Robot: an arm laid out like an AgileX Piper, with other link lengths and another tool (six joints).
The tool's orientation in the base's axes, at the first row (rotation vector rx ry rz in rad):
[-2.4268, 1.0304, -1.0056]
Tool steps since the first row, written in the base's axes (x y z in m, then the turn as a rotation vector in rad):
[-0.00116, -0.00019, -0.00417, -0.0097, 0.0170, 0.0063]
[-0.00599, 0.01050, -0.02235, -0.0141, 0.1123, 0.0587]
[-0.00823, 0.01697, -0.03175, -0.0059, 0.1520, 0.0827]
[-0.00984, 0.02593, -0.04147, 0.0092, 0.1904, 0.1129]
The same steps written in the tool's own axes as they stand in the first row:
[-0.00245, 0.00290, 0.00210, -0.0140, -0.0102, -0.0110]
[-0.02134, 0.00747, 0.01159, -0.0599, -0.1011, -0.0494]
[-0.03167, 0.00906, 0.01670, -0.0731, -0.1452, -0.0597]
[-0.04364, 0.00878, 0.02253, -0.0789, -0.1950, -0.0695]

